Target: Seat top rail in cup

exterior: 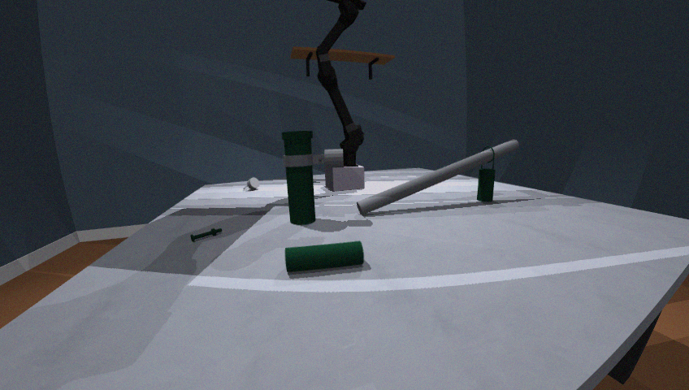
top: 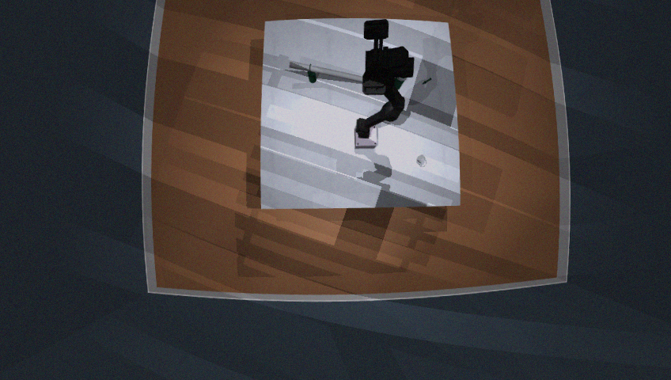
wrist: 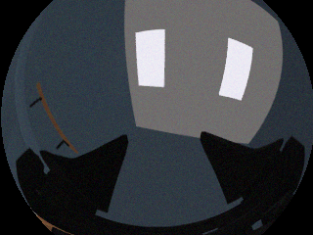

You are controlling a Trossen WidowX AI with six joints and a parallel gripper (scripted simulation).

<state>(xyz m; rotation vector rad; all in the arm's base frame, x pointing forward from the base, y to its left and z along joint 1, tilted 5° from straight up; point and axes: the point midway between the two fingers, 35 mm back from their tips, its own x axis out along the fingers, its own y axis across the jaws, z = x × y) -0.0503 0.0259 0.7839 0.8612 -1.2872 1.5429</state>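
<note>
Now: the rail-end cup 76 cm below my gripper tip, 40 cm ahead of it and 23 cm to the right of it. From my gripper tip the other things lie so: small green post (80 cm below, 38 cm ahead, 26 cm to the left); grey part (89 cm below, 49 cm to the right, 11 cm behind); brace band (76 cm below, 39 cm ahead, 25 cm to the right).
</note>
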